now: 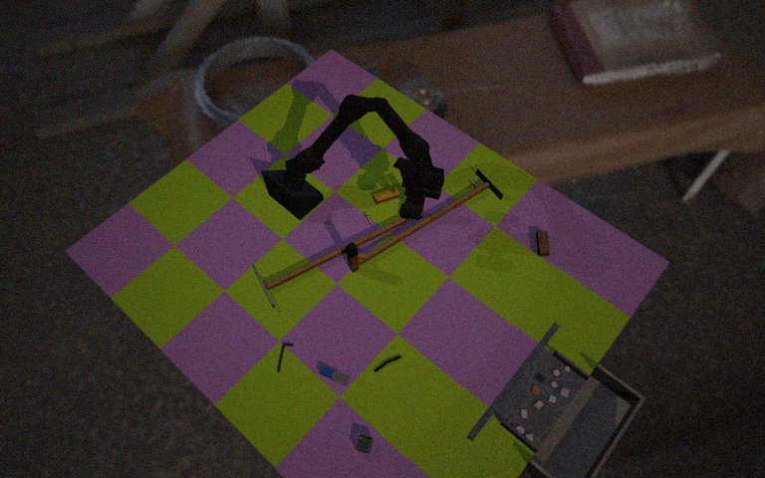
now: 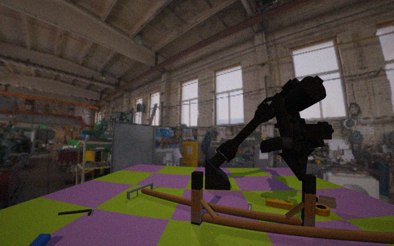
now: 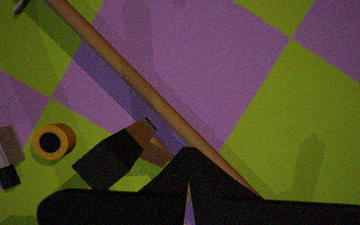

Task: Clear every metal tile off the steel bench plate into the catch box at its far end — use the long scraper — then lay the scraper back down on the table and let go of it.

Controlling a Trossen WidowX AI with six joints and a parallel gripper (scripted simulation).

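Now: the long scraper 8 cm below my gripper tip and 2 cm to the left of it. From my gripper tip the other things lie so: grey box: 19 cm to the left, 18 cm behind, 13 cm below; curved black strip: 42 cm to the right, 23 cm ahead, 14 cm below; yellow tape roll: 15 cm to the left, 13 cm below, 12 cm behind.
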